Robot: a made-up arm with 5 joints. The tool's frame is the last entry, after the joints.
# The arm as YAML. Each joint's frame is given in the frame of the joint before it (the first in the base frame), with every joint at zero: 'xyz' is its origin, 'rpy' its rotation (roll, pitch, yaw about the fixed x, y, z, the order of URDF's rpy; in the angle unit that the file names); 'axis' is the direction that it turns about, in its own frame. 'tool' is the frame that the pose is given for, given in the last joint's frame.
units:
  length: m
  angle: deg
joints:
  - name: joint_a
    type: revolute
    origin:
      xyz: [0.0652, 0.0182, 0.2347]
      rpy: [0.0, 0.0, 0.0]
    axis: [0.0, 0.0, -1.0]
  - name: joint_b
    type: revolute
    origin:
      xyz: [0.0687, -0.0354, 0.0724]
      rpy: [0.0, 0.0, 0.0]
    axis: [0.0, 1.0, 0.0]
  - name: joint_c
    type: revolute
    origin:
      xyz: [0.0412, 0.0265, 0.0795]
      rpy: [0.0, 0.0, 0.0]
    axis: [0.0, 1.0, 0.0]
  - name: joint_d
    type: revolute
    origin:
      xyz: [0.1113, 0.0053, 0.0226]
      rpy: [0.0, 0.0, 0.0]
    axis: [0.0, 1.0, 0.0]
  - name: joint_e
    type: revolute
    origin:
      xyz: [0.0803, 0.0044, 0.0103]
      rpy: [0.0, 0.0, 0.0]
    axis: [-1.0, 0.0, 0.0]
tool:
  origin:
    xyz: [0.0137, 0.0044, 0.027]
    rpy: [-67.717, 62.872, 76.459]
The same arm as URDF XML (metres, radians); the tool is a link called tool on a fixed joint. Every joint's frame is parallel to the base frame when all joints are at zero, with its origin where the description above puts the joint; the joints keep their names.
<robot name="arm">
<joint name="tool_fixed" type="fixed"><parent link="link5"/><child link="tool"/><origin xyz="0.0137 0.0044 0.027" rpy="-1.1819 1.0973 1.3345"/></joint>
<joint name="joint_e" type="continuous"><parent link="link4"/><child link="link5"/><origin xyz="0.0803 0.0044 0.0103" rpy="0 0 0"/><axis xyz="-1 0 0"/></joint>
<joint name="joint_d" type="continuous"><parent link="link3"/><child link="link4"/><origin xyz="0.1113 0.0053 0.0226" rpy="0 0 0"/><axis xyz="0 1 0"/></joint>
<joint name="joint_c" type="continuous"><parent link="link2"/><child link="link3"/><origin xyz="0.0412 0.0265 0.0795" rpy="0 0 0"/><axis xyz="0 1 0"/></joint>
<joint name="joint_b" type="continuous"><parent link="link1"/><child link="link2"/><origin xyz="0.0687 -0.0354 0.0724" rpy="0 0 0"/><axis xyz="0 1 0"/></joint>
<joint name="joint_a" type="continuous"><parent link="base"/><child link="link1"/><origin xyz="0.0652 0.0182 0.2347" rpy="0 0 0"/><axis xyz="0 0 -1"/></joint>
<link name="base"/>
<link name="link1"/>
<link name="link2"/>
<link name="link3"/>
<link name="link4"/>
<link name="link5"/>
<link name="tool"/>
</robot>

